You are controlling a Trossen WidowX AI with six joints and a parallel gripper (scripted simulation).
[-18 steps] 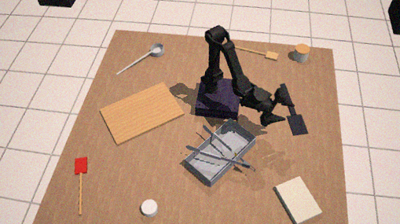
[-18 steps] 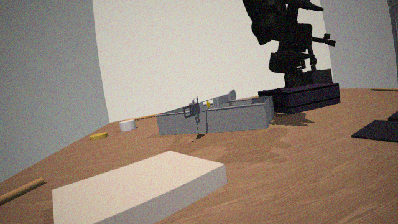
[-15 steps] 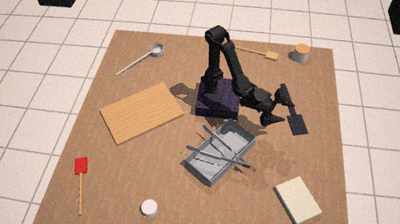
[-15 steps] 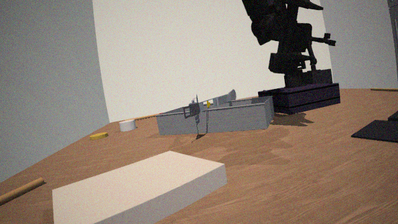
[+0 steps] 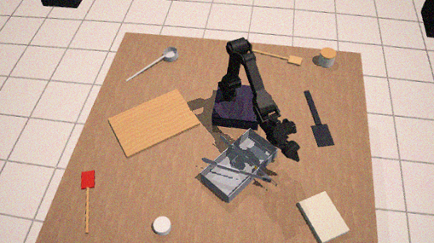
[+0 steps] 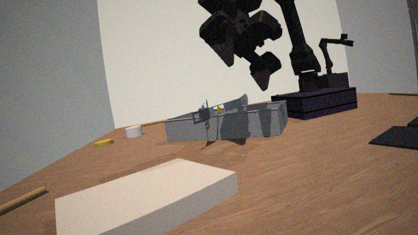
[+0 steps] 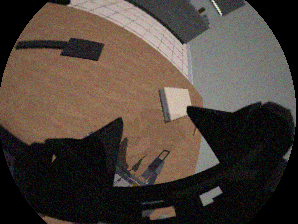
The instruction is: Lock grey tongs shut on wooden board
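Now: the grey roasting tin 210 mm to the right of my gripper tip, 100 mm below it and 10 mm ahead of it. Also, from my gripper tip: yellow disc (430 mm ahead, 380 mm to the right, 120 mm below); then black spatula (290 mm behind, 120 mm below, 110 mm to the left); then cream block (180 mm ahead, 150 mm to the left, 110 mm below).
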